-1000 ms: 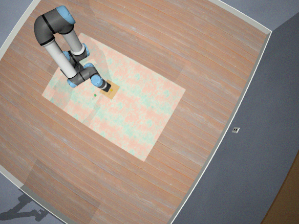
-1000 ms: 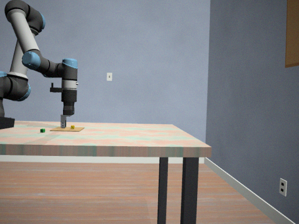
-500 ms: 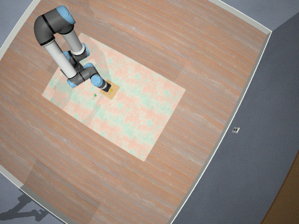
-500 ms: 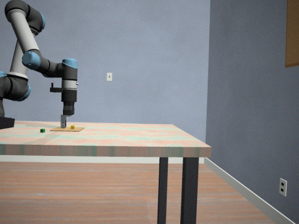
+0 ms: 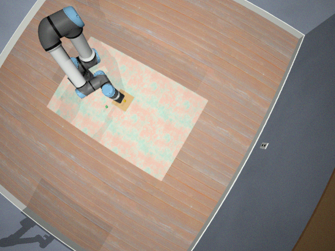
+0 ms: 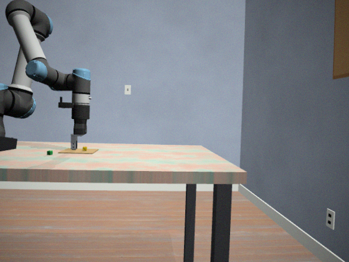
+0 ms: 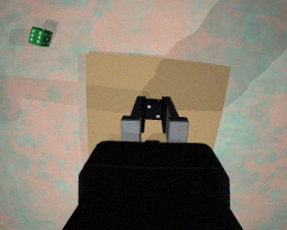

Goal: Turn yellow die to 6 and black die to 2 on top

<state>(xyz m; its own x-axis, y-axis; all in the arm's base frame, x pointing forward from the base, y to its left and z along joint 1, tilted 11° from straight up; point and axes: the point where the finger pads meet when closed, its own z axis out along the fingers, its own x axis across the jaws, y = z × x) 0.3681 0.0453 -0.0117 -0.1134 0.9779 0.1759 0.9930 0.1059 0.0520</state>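
The black die is 10 mm below my hand. From my hand the other things lie so: yellow die (50 mm ahead, 20 mm below, 10 mm to the left); then tan mat (30 mm below, 20 mm ahead); then green die (120 mm to the right, 60 mm behind, 20 mm below).
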